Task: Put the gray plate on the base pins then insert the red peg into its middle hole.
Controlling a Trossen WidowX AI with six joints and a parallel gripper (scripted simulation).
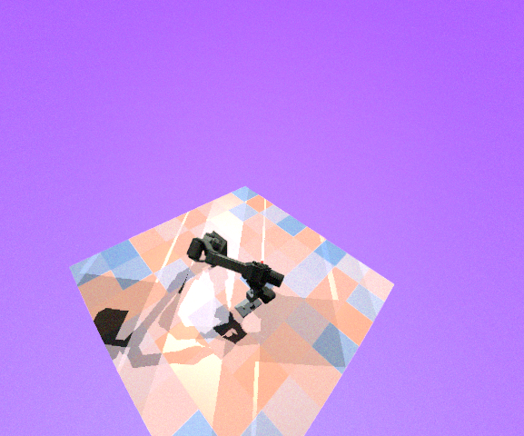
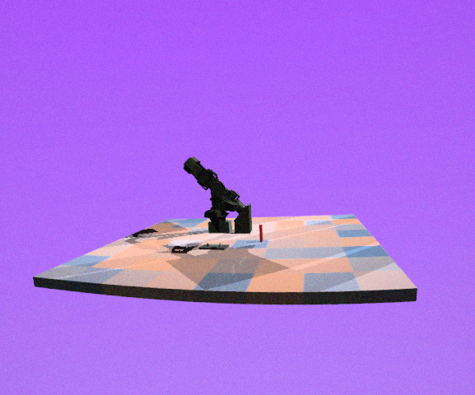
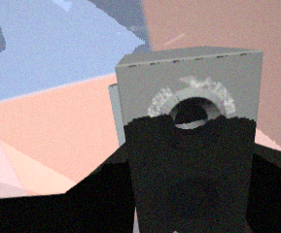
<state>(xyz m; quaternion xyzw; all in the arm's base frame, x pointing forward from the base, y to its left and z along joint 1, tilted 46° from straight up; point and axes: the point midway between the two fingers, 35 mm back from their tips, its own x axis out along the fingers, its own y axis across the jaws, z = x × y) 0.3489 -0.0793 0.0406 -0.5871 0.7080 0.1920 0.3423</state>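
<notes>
My gripper tip is now 90 mm past the red peg, 180 mm to the right of it and 40 mm above it. Also, from my gripper tip: gray plate 30 mm above.
</notes>
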